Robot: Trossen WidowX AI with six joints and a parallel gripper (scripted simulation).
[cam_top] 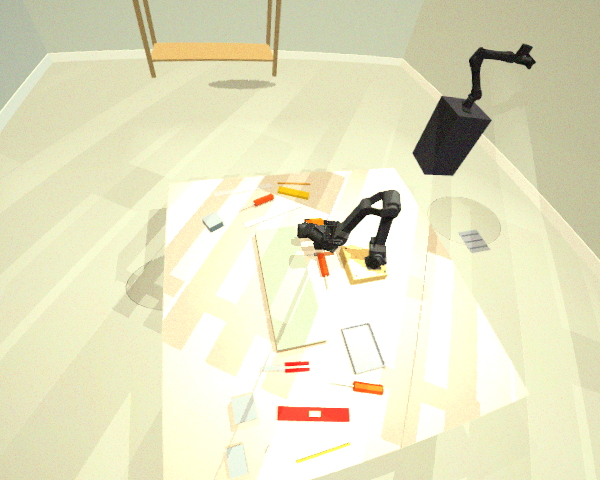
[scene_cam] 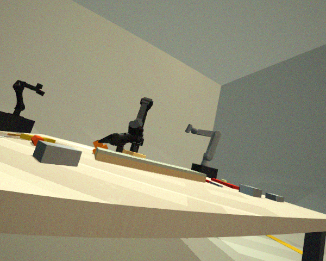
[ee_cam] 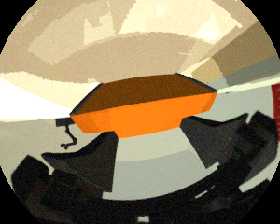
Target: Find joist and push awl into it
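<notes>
Right now my gripper tip is 10 mm short of the orange stud finder and 10 mm above it. From my gripper tip the other things lie so: yellow bar (70 mm ahead, 230 mm to the right, 50 mm below); then grey tray (110 mm behind, 560 mm to the left, 50 mm below); then red level (100 mm ahead, 750 mm to the left, 50 mm below).
</notes>
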